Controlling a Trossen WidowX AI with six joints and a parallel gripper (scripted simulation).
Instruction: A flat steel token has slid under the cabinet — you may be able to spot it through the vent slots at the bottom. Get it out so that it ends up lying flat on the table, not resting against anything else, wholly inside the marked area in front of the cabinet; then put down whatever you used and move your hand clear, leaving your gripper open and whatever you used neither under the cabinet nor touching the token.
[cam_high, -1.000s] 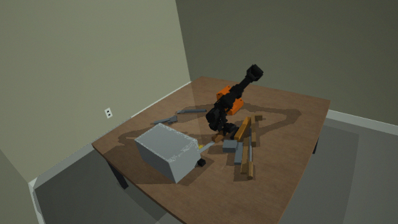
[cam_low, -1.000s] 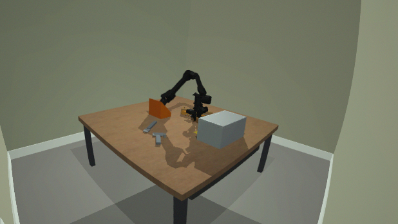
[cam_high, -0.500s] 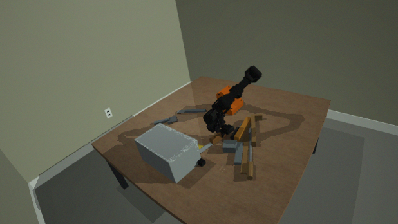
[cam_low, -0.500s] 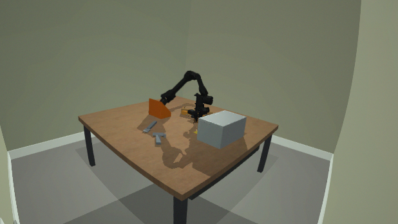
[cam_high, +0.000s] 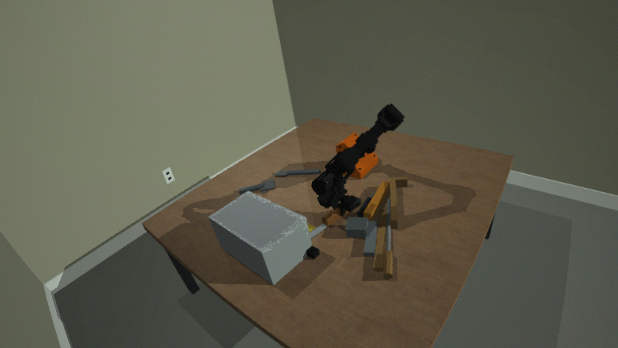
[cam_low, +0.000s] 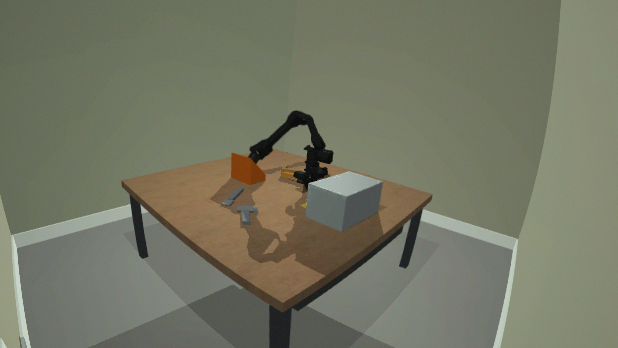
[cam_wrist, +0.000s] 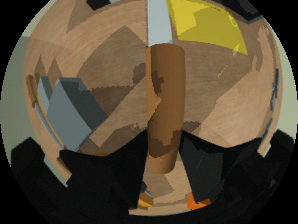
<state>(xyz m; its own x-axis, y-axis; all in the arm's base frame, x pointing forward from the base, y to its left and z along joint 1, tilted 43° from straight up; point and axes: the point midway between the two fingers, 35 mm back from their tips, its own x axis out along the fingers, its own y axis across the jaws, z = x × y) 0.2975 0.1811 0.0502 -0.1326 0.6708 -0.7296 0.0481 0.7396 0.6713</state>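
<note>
Now: the orange bar 15 cm behind my gripper tip, 7 cm to the left of it and 1 cm above it. Round my gripper tip: grey block (3 cm ahead, 11 cm to the left, 1 cm above); then wooden stick (1 cm ahead, 20 cm to the left); then grey t-piece (7 cm ahead, 44 cm to the right).
</note>
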